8 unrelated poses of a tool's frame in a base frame.
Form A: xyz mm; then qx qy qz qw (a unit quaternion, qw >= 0).
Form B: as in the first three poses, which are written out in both.
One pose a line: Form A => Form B
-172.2, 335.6, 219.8, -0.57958, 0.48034, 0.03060, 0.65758 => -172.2, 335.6, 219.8, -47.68, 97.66, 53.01
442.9, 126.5, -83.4, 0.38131, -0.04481, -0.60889, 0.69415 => 442.9, 126.5, -83.4, 55.45, 45.16, -137.96
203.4, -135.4, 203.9, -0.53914, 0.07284, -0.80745, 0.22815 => 203.4, -135.4, 203.9, -156.53, 65.92, 8.08
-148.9, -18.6, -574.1, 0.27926, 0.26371, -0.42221, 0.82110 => -148.9, -18.6, -574.1, 19.43, 45.18, -73.85
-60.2, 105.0, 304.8, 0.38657, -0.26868, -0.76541, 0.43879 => -60.2, 105.0, 304.8, 64.63, 56.17, 175.02
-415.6, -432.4, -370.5, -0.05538, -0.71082, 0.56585, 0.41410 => -415.6, -432.4, -370.5, -121.74, 90.95, -130.65
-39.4, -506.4, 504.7, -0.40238, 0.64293, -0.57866, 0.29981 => -39.4, -506.4, 504.7, -94.65, 98.66, -30.57
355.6, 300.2, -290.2, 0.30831, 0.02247, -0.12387, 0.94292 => 355.6, 300.2, -290.2, 78.35, 36.01, -93.32
